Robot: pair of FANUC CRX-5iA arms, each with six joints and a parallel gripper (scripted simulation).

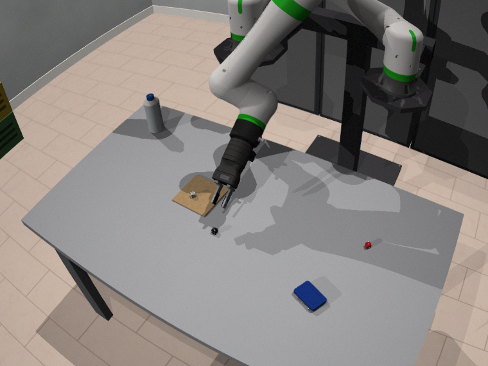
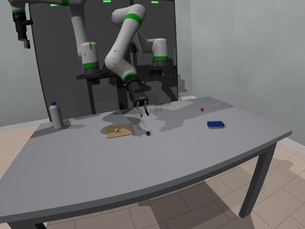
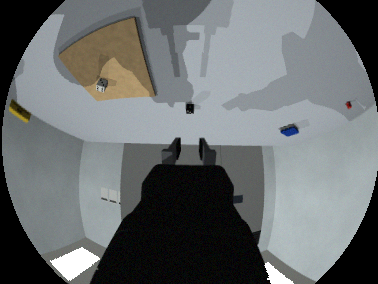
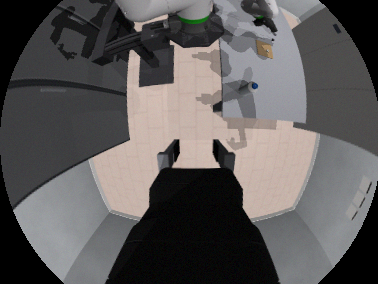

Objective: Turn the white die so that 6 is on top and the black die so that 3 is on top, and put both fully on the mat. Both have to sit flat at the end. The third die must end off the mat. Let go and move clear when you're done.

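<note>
My left gripper is now 5 cm short of the black die and 9 cm above it. The rest, counted from my left hand: white die: 5 cm behind, 14 cm to the right, 9 cm below; tan mat: 7 cm behind, 13 cm to the right, 10 cm below; blue-topped box: 14 cm ahead, 36 cm to the left, 9 cm below.
</note>
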